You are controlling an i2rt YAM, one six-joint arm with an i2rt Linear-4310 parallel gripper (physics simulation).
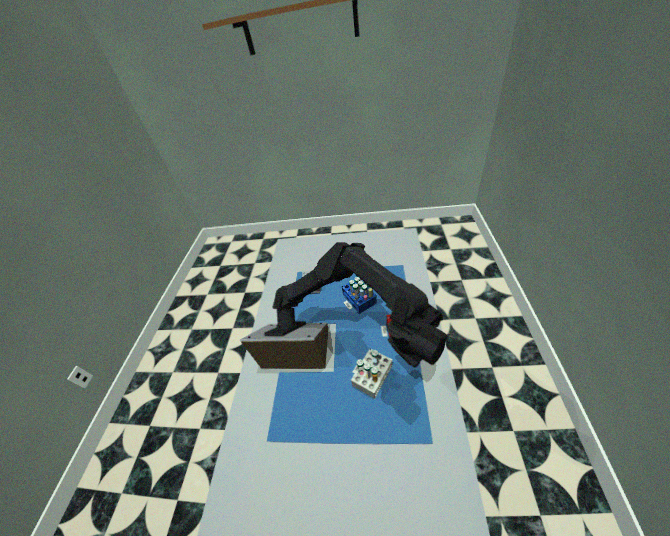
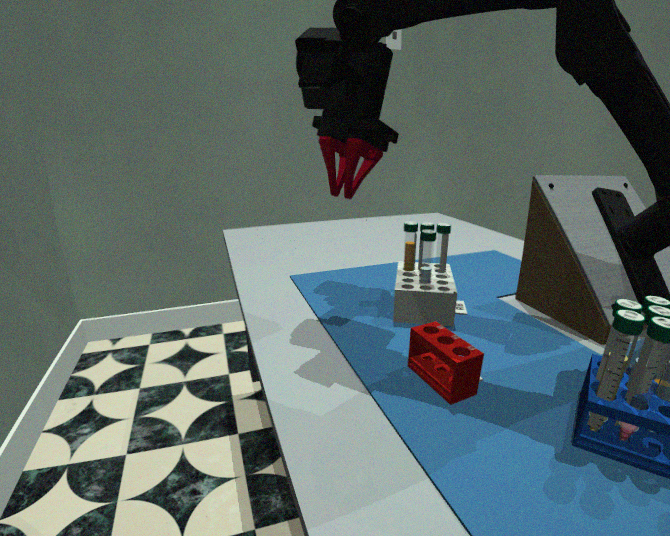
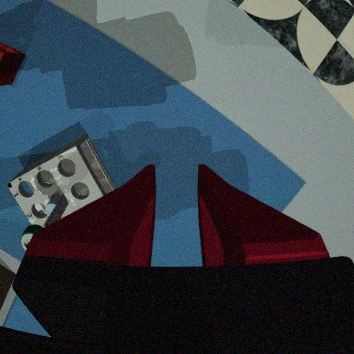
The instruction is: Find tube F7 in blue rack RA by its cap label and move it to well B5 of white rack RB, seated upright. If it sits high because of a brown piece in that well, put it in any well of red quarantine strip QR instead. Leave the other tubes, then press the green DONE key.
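Seen in the pictures: gripper, fingertip midpoint: point(image 1: 415, 357) point(image 2: 340, 197) point(image 3: 176, 176); arm's base at its link origin: point(image 1: 286, 329) point(image 2: 628, 244).
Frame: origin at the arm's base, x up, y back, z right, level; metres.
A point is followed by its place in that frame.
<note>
My gripper point(image 2: 346, 196) @(x 0.066, y -0.438, z 0.099 m) point(image 3: 176, 176) @(x 0.066, y -0.438, z 0.099 m) has red fingers that are nearly together, with nothing between them. It hangs high above the blue mat point(image 2: 519, 468) @(x -0.107, y -0.364, z -0.223 m) point(image 3: 105, 102) @(x -0.107, y -0.411, z 0.046 m), off to one side of white rack RB point(image 1: 365, 387) @(x -0.057, y -0.293, z 0.153 m) point(image 2: 423, 308) @(x -0.082, y -0.336, z 0.035 m) point(image 3: 96, 165) @(x -0.094, y -0.358, z 0.080 m). Three green-capped tubes point(image 2: 411, 245) @(x -0.015, y -0.323, z 0.118 m) stand in the white rack, and one cap point(image 3: 29, 233) @(x 0.018, y -0.326, z 0.064 m) peeks out beside my left finger. Red strip QR point(image 1: 388, 319) @(x -0.057, y -0.355, z -0.107 m) point(image 2: 445, 367) @(x -0.094, y -0.365, z -0.089 m) point(image 3: 8, 63) @(x -0.077, y -0.385, z -0.055 m) lies near the white rack with empty wells. Blue rack RA point(image 1: 358, 295) point(image 2: 590, 420) holds several tubes; their cap labels are too small to read. The DONE key is hidden.
The arm's brown pedestal point(image 1: 287, 348) @(x 0.043, y -0.042, z 0.094 m) point(image 2: 556, 266) @(x -0.029, y -0.132, z 0.013 m) stands on the table point(image 1: 344, 489) @(x -0.110, y -0.260, z 0.423 m) point(image 2: 322, 425) @(x -0.110, y -0.509, z -0.127 m) beside the mat. The table edge and the tiled floor point(image 2: 147, 425) point(image 3: 316, 35) lie close to my gripper's side. A wall shelf point(image 1: 274, 13) hangs high up.
</note>
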